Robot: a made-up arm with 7 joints.
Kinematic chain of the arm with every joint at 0, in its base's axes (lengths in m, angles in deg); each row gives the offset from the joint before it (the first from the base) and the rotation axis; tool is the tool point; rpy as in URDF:
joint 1: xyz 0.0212 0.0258 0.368 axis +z
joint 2: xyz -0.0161 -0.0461 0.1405 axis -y
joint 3: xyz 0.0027 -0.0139 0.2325 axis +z
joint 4: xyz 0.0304 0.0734 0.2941 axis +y
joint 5: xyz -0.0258 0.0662 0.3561 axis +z
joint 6: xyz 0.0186 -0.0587 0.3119 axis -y
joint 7: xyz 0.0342 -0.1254 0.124 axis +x
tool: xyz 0.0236 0.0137 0.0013 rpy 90 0 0
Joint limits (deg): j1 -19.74..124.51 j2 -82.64..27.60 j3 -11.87..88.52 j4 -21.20..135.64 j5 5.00..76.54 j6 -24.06..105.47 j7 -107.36..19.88
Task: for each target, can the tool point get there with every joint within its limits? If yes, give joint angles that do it. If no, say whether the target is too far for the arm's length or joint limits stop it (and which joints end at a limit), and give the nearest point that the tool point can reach.
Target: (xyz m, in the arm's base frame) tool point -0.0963 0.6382 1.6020
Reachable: yes | joints 110.71 -28.60 49.67 2.10 15.33 86.52 -20.67
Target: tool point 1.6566 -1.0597 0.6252
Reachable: no: too far | nearest point 1.1307 -0.6616 0.6481 | short by 0.660 m
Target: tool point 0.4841 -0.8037 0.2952
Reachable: no: joint limits stop it (at a limit: joint 1, joint 3, joint 7) | nearest point 0.6223 -0.4863 0.2885 | short by 0.346 m
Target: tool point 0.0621 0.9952 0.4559
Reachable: yes | joints 88.20 -34.66 3.24 85.31 35.09 30.83 4.34
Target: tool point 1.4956 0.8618 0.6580
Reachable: no: too far | nearest point 1.1802 0.6830 0.6263 | short by 0.364 m
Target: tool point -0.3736 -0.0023 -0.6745
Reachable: no: joint limits stop it (at a limit: joint 1, joint 2, joint 5, joint 7) | nearest point -0.3196 0.1729 -0.2269 | short by 0.484 m
